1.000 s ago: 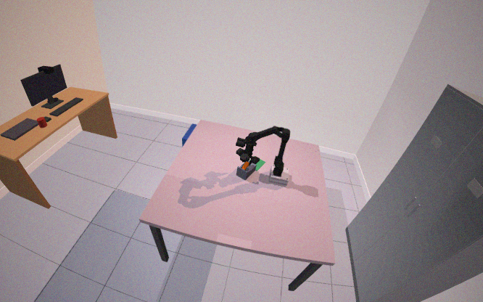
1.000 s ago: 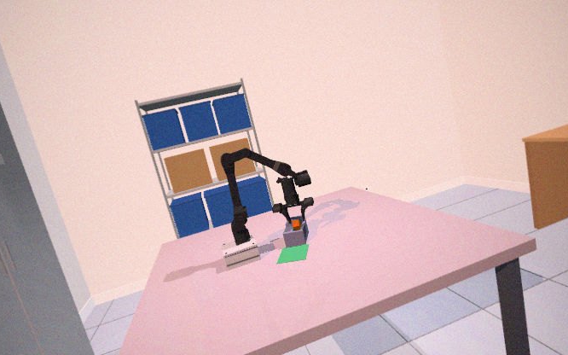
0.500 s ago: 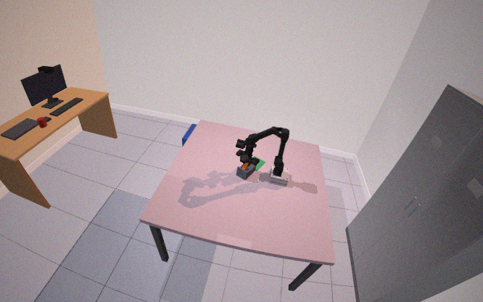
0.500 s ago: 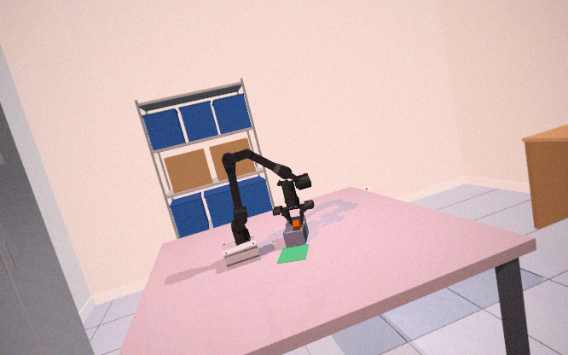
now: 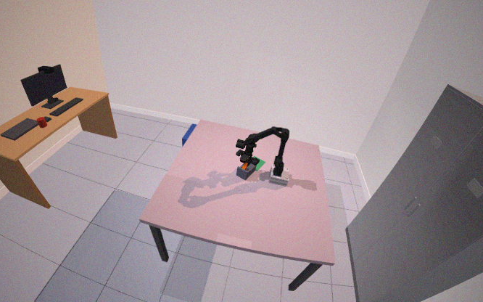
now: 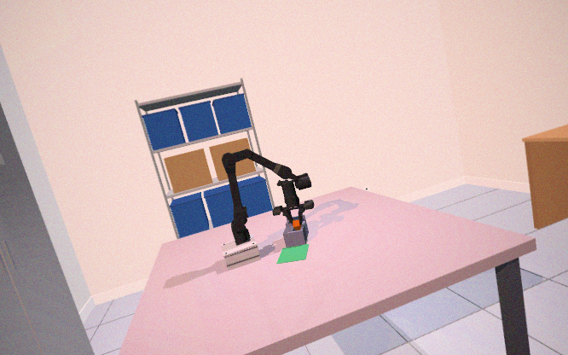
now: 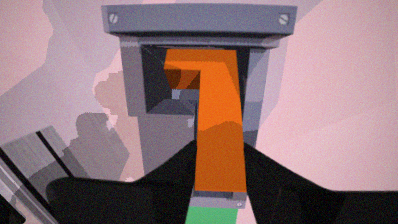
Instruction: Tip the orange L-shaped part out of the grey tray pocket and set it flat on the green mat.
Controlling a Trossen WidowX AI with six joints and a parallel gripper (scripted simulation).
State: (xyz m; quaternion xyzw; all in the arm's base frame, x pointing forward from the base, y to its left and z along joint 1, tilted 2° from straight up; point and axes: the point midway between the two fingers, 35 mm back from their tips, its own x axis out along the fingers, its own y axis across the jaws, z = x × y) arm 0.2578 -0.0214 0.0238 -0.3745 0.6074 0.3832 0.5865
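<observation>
My gripper tip is now 130 mm to the left of the green mat, 80 mm past it and 80 mm above it. From my gripper tip the other things lie so: orange L-shaped part: 30 mm to the left, 30 mm below.
</observation>
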